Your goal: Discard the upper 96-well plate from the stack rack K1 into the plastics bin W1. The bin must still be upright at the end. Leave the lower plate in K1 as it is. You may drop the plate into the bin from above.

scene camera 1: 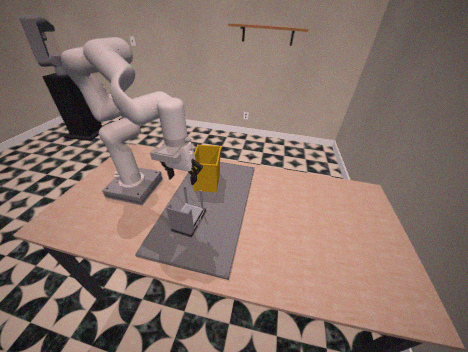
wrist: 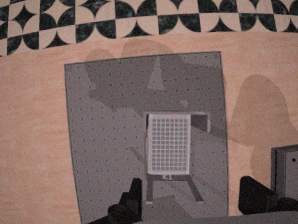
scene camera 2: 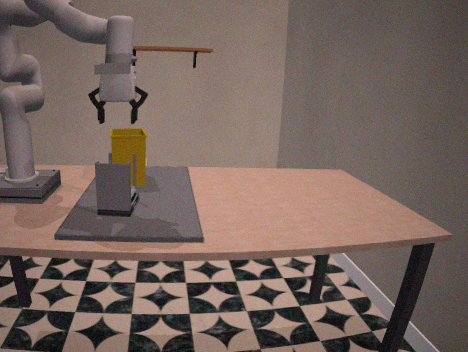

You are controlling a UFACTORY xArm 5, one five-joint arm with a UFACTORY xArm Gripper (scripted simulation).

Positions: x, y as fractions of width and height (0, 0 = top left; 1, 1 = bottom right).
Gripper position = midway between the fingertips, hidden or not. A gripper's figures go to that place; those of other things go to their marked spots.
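Labels:
White 96-well plate (wrist: 0.56, 0.61), 34 cm from the lens. Gripper (wrist: 0.64, 0.87), 16 cm from the lens.

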